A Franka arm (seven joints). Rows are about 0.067 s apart.
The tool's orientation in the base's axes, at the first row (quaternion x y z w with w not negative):
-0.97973, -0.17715, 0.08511, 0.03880
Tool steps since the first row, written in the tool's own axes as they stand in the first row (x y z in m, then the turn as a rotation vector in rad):
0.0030, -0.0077, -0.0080, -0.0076, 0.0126, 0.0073
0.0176, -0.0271, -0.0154, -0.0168, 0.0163, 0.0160
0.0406, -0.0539, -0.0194, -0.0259, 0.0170, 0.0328
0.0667, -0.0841, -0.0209, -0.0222, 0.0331, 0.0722
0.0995, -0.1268, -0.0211, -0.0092, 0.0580, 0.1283
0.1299, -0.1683, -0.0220, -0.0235, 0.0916, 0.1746
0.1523, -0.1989, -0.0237, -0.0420, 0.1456, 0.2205
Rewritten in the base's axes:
0.0016, 0.0079, 0.0082, -0.0040, -0.0141, -0.0073
0.0098, 0.0308, 0.0153, -0.0128, -0.0204, -0.0149
0.0226, 0.0638, 0.0186, -0.0240, -0.0235, -0.0301
0.0367, 0.1012, 0.0193, -0.0222, -0.0355, -0.0711
0.0524, 0.1527, 0.0190, -0.0119, -0.0516, -0.1308
0.0665, 0.2022, 0.0196, -0.0220, -0.0859, -0.1777
0.0771, 0.2386, 0.0211, -0.0290, -0.1408, -0.2257

